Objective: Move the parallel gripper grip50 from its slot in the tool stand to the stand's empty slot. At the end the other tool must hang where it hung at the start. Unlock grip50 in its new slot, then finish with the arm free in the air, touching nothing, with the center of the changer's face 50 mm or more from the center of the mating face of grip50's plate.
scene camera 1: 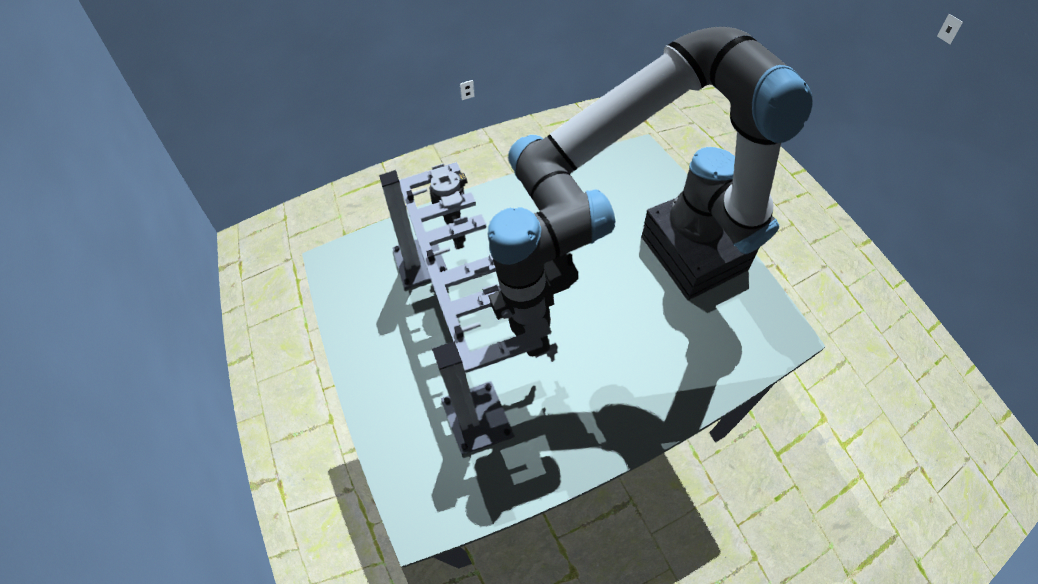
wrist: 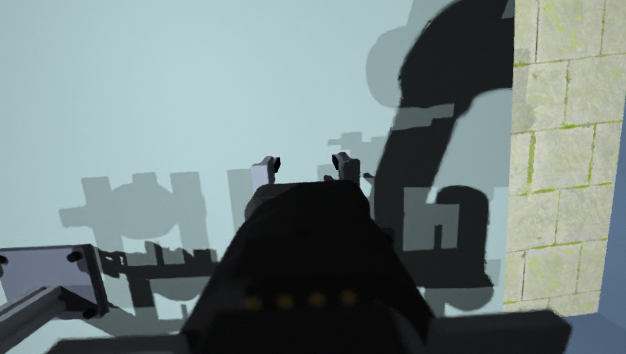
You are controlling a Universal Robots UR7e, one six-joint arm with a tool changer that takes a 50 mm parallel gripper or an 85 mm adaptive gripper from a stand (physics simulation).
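Frame: origin at the arm's base, x up, y ahead, z left, level; centimetres.
Seen in the pictures: arm's base at its link origin: (scene camera 1: pixel 697 218).
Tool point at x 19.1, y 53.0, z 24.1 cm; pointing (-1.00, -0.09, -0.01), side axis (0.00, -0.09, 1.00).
Pixels of each thing's top centre, then the offset from my tool point to it. "spot": a spot on its surface instead. Level surfaces: height alone.
- parallel gripper grip50 at a spot on its surface: (scene camera 1: pixel 545 350) spot: dx -12.1, dy -2.5, dz +3.5 cm
- tool at its top centre: (scene camera 1: pixel 446 180) dx -0.2, dy +7.3, dz -35.4 cm
- pale table at its surface level: dx -30.2 cm
- foot plate at its surface level: dx -29.0 cm
The parallel gripper grip50 (scene camera 1: pixel 545 350) (wrist: pixel 306 164) hangs upright on the arm's changer, with its two fingers apart and nothing between them. In the scene view it is at the near end of the tool stand (scene camera 1: pixel 460 392), by the outer ends of the last two support arms. In the wrist view stand prongs (wrist: pixel 120 345) (wrist: pixel 505 330) show at the bottom, left and right of the gripper's dark body. Whether its plate rests on them is hidden. The other tool (scene camera 1: pixel 444 181) hangs in the far slot. The middle slot holds no tool.
The stand's near foot is bolted to the pale table (scene camera 1: pixel 348 290). A stand foot plate (wrist: pixel 35 265) shows at lower left in the wrist view. The robot's base (scene camera 1: pixel 696 254) stands at the right back. Tiled floor (wrist: pixel 560 150) lies beyond the table edge.
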